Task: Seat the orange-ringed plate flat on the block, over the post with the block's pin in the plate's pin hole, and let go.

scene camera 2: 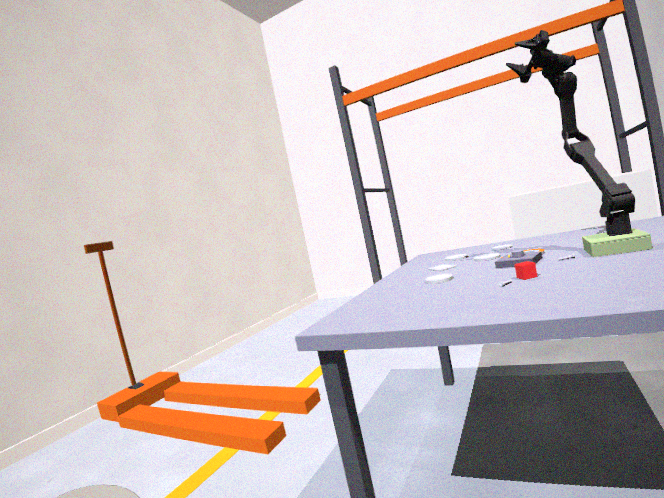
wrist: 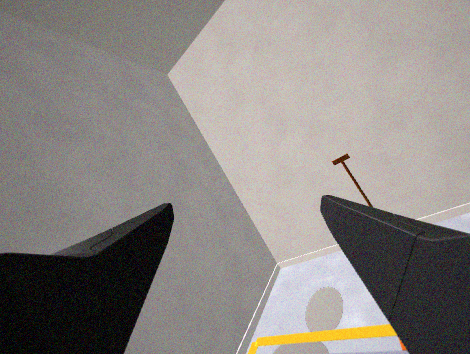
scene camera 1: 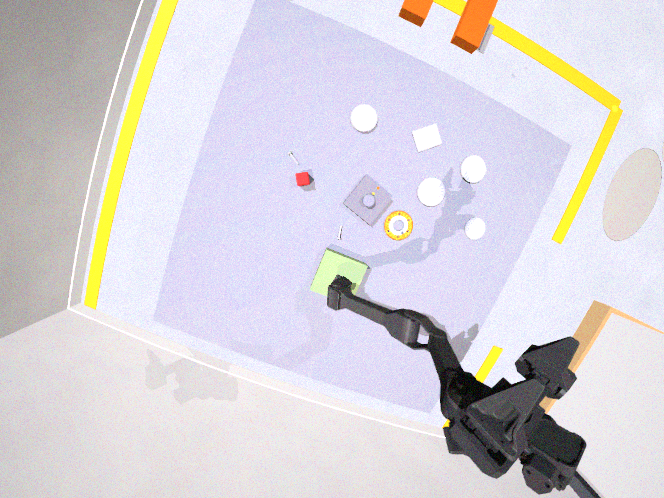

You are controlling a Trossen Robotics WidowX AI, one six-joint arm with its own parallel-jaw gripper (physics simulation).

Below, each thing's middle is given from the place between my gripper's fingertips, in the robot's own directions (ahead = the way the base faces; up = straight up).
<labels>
Now: the grey block (scene camera 1: 361,201) 8 cm ahead of my hand, 14 cm to the left of it and 71 cm below it.
</labels>
